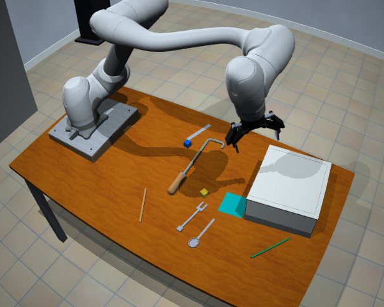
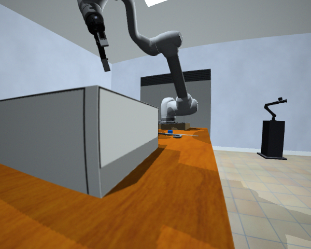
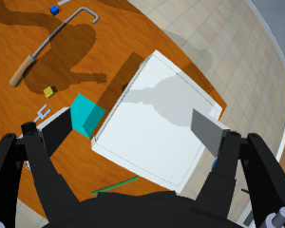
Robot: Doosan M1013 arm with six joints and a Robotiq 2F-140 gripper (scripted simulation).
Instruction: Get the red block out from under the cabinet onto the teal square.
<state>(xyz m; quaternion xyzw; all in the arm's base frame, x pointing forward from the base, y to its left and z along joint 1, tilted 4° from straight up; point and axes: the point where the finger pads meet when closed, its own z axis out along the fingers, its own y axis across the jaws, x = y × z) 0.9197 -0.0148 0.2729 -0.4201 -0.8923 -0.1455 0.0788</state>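
Now: hand 33 cm above the yellow cube, 19 cm past it and 5 cm to the left of it. The rest, counted from my hand: red block 33 cm below, 12 cm ahead, 3 cm to the left; then teal square 34 cm below, 5 cm behind, 3 cm to the right; then green stick 34 cm below, 17 cm ahead, 16 cm to the right.
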